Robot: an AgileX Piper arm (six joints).
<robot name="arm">
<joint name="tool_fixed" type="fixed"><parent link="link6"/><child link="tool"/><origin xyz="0 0 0" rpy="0 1.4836 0"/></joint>
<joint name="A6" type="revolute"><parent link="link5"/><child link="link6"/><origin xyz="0.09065 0 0.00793"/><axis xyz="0.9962 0 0.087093"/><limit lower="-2.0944" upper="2.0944"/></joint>
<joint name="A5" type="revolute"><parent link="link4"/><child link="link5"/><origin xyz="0 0 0"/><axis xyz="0 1 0"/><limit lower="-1.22" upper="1.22"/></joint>
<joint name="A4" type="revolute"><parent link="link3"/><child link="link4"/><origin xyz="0.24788 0 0.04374"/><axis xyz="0.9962 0 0.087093"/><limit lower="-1.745" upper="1.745"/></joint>
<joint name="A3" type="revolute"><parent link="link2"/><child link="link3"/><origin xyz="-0.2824 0 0.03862"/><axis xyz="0 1 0"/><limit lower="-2.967" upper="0"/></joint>
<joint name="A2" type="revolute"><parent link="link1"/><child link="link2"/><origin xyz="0 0 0"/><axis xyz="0 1 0"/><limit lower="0" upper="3.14"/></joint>
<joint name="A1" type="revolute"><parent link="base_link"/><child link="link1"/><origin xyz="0 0 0.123"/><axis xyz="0 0 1"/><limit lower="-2.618" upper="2.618"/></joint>
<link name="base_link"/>
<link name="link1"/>
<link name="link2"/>
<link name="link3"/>
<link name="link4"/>
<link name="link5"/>
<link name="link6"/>
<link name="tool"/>
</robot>
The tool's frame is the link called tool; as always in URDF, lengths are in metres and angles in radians.
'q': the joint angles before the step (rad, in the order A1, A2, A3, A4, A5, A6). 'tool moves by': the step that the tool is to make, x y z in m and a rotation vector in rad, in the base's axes. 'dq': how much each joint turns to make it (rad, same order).
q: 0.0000, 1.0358, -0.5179, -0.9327, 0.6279, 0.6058
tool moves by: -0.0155, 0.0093, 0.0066, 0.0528, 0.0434, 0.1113
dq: -0.0003, -0.0931, -0.0001, 0.2602, 0.0062, -0.3125
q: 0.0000, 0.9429, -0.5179, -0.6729, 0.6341, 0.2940
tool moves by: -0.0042, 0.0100, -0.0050, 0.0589, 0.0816, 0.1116
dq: 0.0000, -0.0101, -0.0001, 0.2275, 0.0117, -0.2591
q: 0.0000, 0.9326, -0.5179, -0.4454, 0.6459, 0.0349
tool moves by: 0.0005, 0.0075, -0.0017, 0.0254, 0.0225, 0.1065
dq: 0.0002, -0.0001, 0.0000, 0.1383, -0.0191, -0.1843
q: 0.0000, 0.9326, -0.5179, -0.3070, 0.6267, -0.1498
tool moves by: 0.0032, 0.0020, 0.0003, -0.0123, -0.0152, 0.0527
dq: 0.0001, 0.0069, -0.0001, 0.0248, -0.0343, -0.0653
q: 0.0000, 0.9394, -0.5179, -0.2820, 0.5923, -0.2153
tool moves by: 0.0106, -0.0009, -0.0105, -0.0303, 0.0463, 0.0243
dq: -0.0002, 0.0733, -0.0001, -0.0319, -0.0293, -0.0063
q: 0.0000, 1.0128, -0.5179, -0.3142, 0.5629, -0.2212
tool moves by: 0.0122, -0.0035, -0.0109, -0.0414, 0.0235, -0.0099
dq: 0.0003, 0.0802, 0.0001, -0.1091, -0.0432, 0.0888
